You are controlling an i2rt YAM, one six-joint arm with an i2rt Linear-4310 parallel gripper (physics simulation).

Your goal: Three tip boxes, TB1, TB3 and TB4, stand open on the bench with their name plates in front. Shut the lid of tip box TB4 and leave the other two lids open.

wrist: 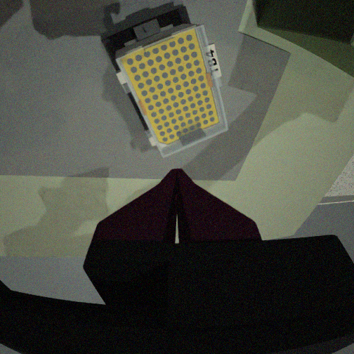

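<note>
Tip box TB4 (171, 90) is in the upper middle of the wrist view, turned slightly. Its yellow, hole-covered rack shows through what looks like a clear lid (223, 125), whose pale rim surrounds the rack. The lid appears to lie over the box; whether it is fully down I cannot tell. The name plate (213, 61) with TB4 is along the box's right side. My gripper (176, 177) is shut and empty, its tips below the box's lower edge in the picture. TB1 and TB3 cannot be made out.
A dark frame with a grey latch block (146, 30) is at the box's upper left end. A dark green, pale-edged container (305, 22) is at the upper right. Dark shapes or shadows cross the upper left. A pale green band runs along the grey area's lower and right edges.
</note>
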